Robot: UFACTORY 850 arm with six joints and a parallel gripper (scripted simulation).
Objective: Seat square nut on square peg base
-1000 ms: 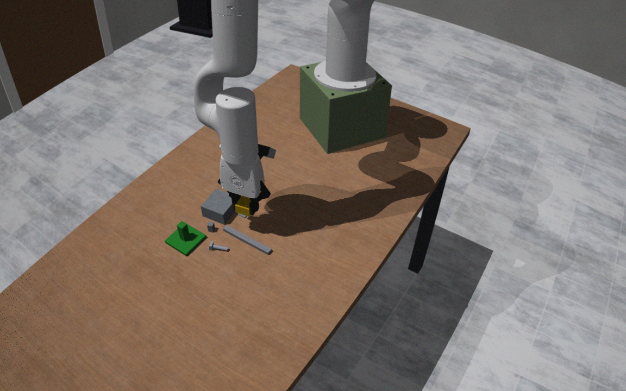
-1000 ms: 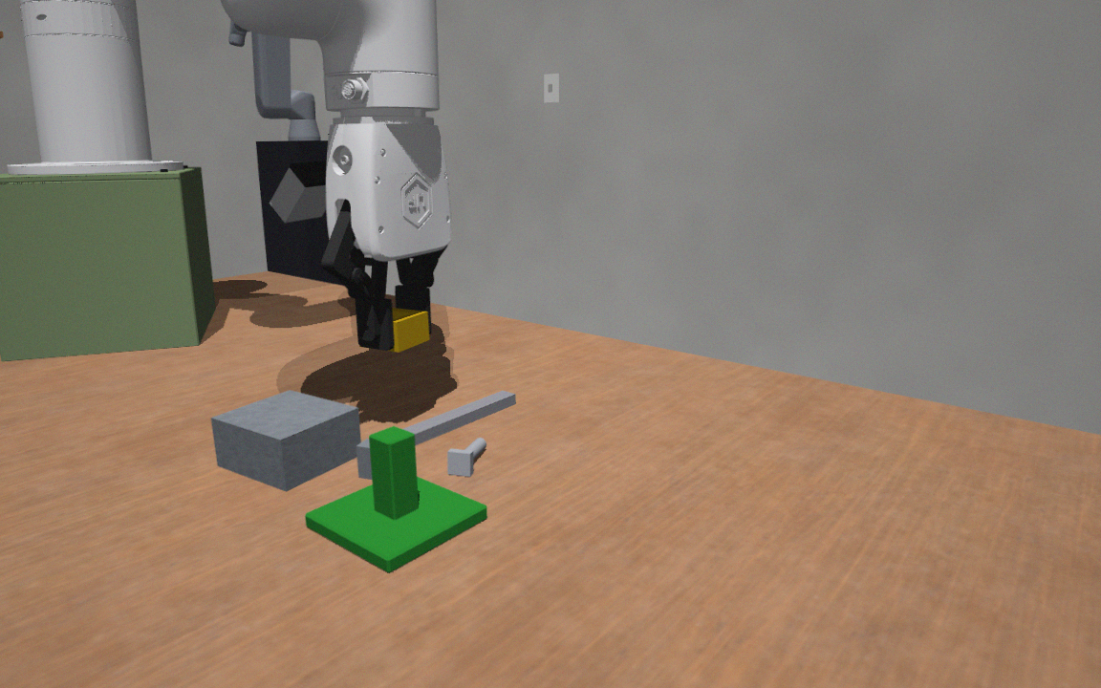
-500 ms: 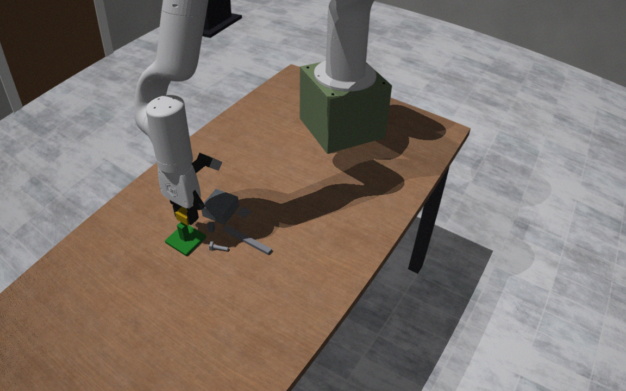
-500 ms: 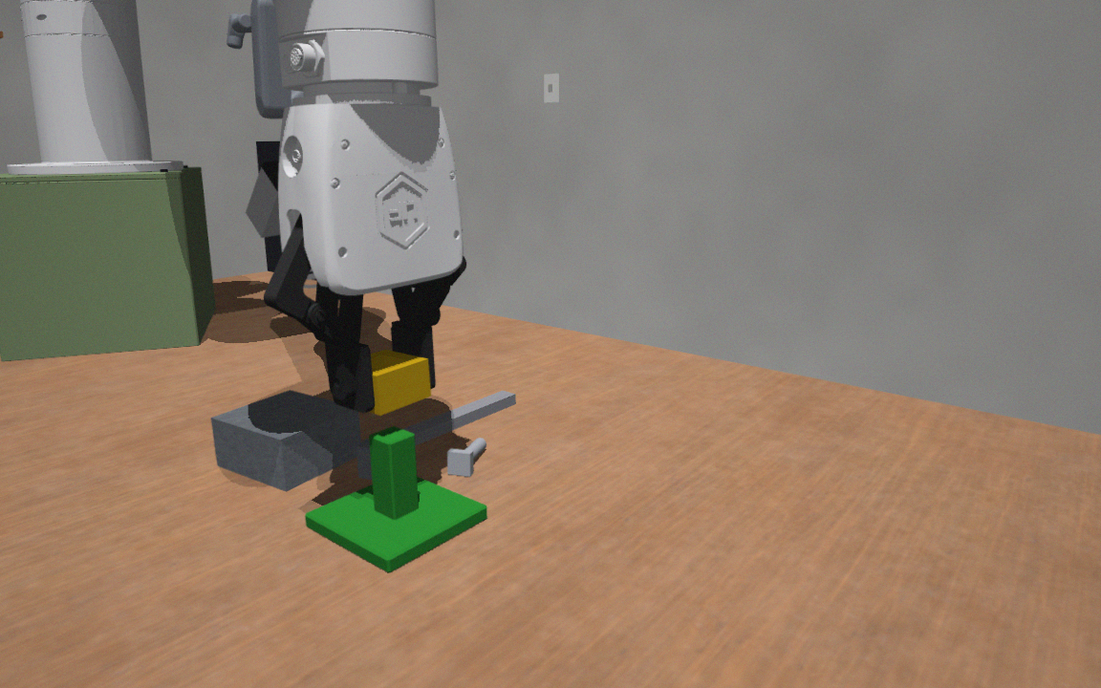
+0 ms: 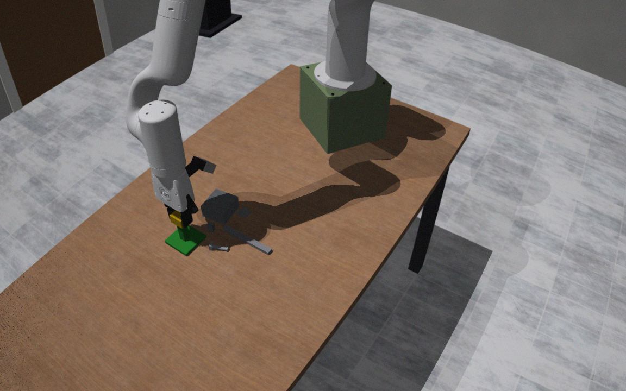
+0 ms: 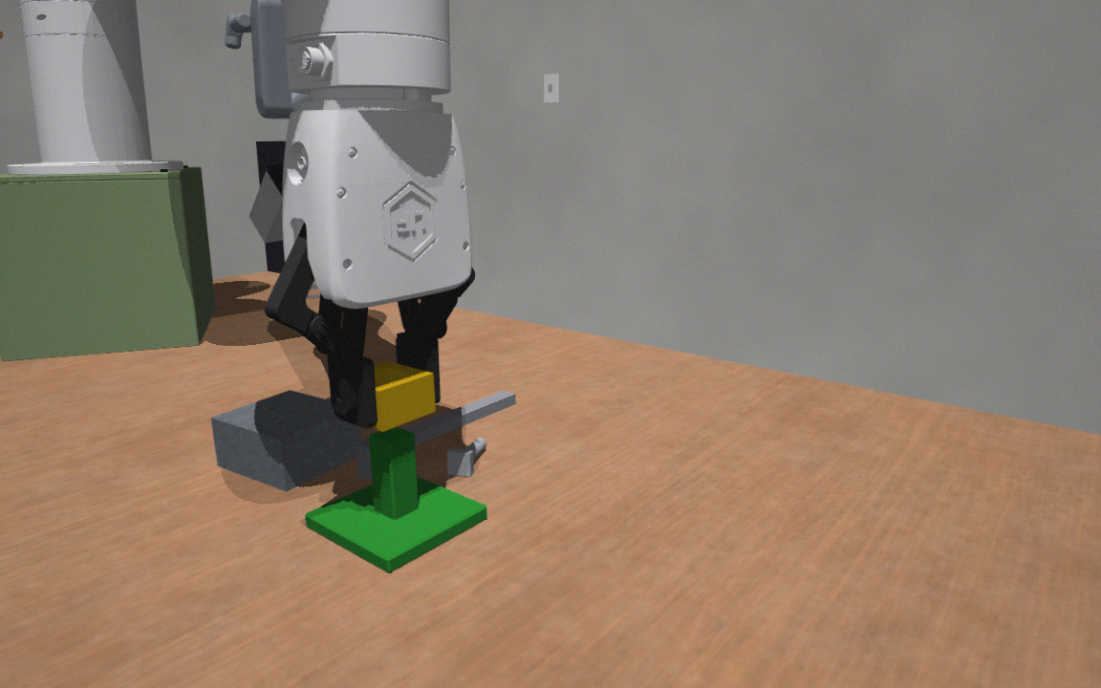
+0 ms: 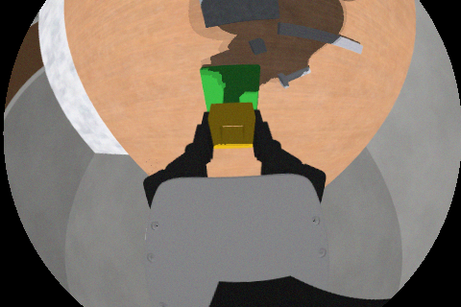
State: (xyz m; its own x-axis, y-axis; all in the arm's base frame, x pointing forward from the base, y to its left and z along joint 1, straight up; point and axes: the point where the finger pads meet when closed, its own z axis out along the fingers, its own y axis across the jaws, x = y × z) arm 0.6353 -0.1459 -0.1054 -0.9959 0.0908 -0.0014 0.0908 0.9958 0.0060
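My gripper is now 6 cm past the grey cube, 4 cm to the right of it and 8 cm above it. Also, from my hand: grey bolt 2 cm behind, 9 cm to the left, 9 cm below; then grey block 13 cm behind, 2 cm to the left, 7 cm below; then grey bar 8 cm behind, 14 cm to the left, 9 cm below.
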